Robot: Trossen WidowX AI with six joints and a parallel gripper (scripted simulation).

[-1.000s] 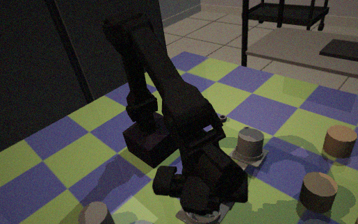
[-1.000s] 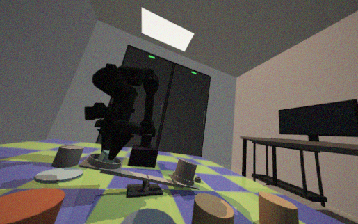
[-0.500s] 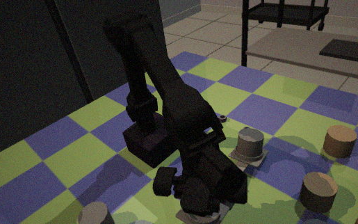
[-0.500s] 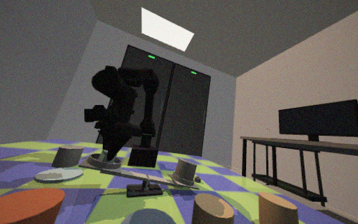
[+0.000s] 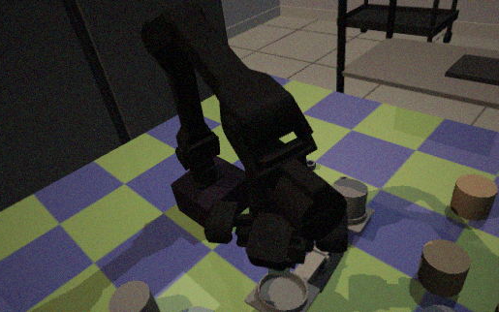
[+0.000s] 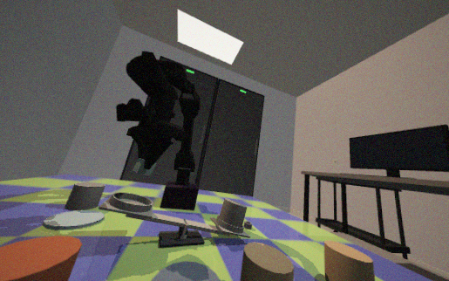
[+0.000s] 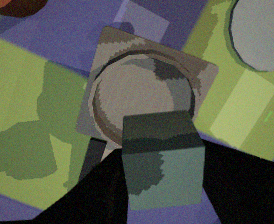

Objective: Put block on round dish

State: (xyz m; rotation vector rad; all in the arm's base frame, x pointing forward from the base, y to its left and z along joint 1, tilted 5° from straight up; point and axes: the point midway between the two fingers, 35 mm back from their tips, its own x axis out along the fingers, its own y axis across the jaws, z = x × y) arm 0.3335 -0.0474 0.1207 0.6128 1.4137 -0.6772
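My gripper tip is 150 mm above the round dish, 140 mm to the left of it and 80 mm past it. From my gripper tip the other things lie so: orange-red cylinder (170 mm ahead, 110 mm below, 30 mm to the right); then cup (220 mm to the right, 170 mm behind, 110 mm below).
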